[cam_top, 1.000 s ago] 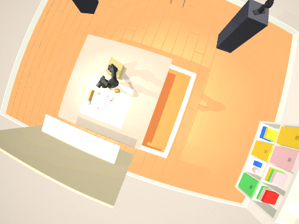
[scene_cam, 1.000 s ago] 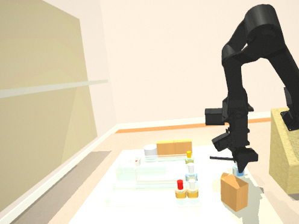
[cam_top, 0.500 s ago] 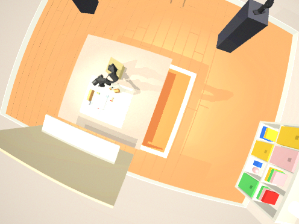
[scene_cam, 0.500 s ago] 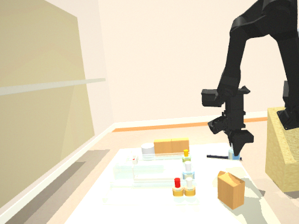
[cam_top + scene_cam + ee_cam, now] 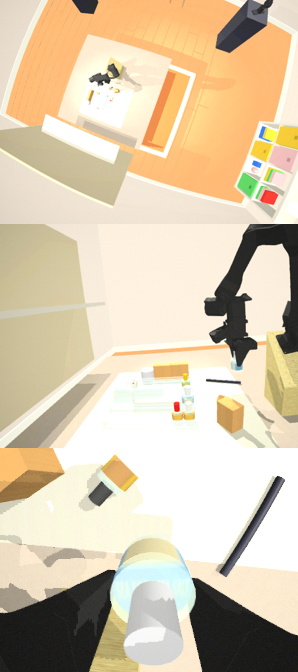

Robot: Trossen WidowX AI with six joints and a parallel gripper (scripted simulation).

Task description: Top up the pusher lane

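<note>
The clear sprung lane lies 32 cm ahead of my gripper tip, 10 cm below it and 2 cm to the right of it. Also, from my gripper tip: dark rod 12 cm to the right, 12 cm below, 1 cm ahead.
</note>
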